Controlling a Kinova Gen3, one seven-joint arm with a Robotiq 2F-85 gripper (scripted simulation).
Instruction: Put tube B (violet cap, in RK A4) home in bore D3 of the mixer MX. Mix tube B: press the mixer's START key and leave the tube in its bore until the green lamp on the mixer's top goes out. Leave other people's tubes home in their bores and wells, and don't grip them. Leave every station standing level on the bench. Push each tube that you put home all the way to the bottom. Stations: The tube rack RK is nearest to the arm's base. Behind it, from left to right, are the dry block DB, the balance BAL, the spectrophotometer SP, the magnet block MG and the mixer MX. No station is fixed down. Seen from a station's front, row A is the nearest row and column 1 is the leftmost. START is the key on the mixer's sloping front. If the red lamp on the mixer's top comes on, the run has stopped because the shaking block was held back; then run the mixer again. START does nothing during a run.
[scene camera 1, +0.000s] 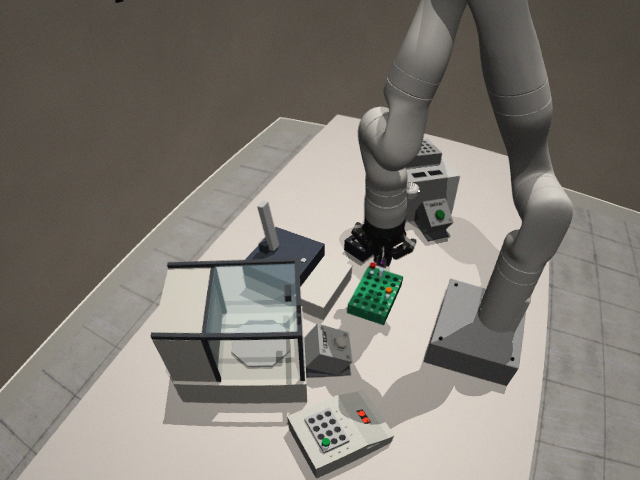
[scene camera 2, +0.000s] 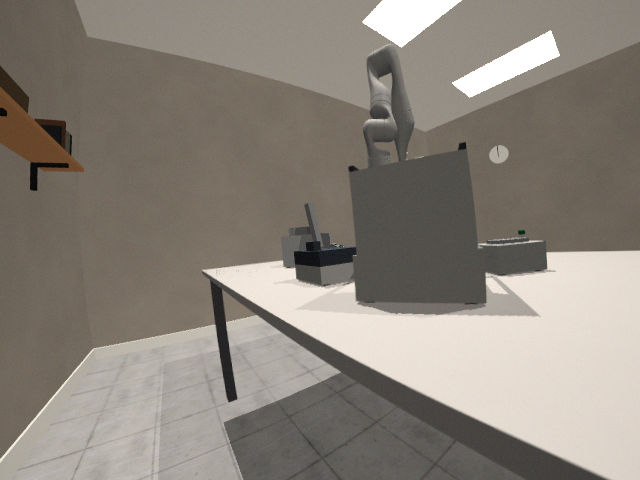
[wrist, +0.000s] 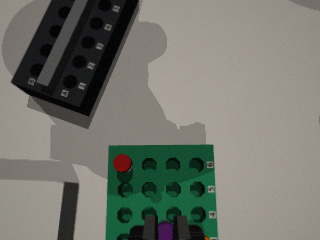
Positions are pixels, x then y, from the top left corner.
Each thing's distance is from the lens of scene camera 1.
my gripper (scene camera 1: 382, 263): 0.90 m
grey mixer (scene camera 1: 437, 180): 1.14 m
